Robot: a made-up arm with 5 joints. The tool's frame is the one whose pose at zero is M.
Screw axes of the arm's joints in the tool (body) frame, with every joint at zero. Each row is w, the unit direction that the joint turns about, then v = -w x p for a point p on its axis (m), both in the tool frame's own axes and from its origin. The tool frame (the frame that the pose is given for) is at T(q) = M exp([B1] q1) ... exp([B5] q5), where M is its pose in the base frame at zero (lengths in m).
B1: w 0 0 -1 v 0.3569 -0.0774 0
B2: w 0 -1 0 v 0.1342 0 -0.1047
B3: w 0 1 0 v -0.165 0 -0.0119
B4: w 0 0 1 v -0.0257 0.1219 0
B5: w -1 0 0 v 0 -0.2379 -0.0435
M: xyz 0.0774 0.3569 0.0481 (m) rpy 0 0 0 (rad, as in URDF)
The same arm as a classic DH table. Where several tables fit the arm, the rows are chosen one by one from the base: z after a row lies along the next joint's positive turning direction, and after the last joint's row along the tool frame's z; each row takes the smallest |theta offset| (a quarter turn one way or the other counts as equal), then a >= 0, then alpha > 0; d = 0 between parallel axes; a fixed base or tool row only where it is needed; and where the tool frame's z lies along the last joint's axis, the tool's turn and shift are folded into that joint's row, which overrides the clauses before.
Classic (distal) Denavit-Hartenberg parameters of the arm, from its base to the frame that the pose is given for. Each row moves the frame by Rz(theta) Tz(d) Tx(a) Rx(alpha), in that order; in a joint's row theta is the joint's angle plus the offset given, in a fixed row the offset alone. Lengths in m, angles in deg.
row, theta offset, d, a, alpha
base (fixed), 0, 0, 0, 180
joint 1, 0, -0.1823, 0.1821, -90
joint 2, -14.8, 0, -0.1206, 180
joint 3, -14.8, 0.3312, -0.11, 90
joint 4, -90, 0.0729, 0.0178, 90
joint 5, 0, -0.1219, -0.0435, -90
tool (fixed), 90, -0.2379, 0, 0

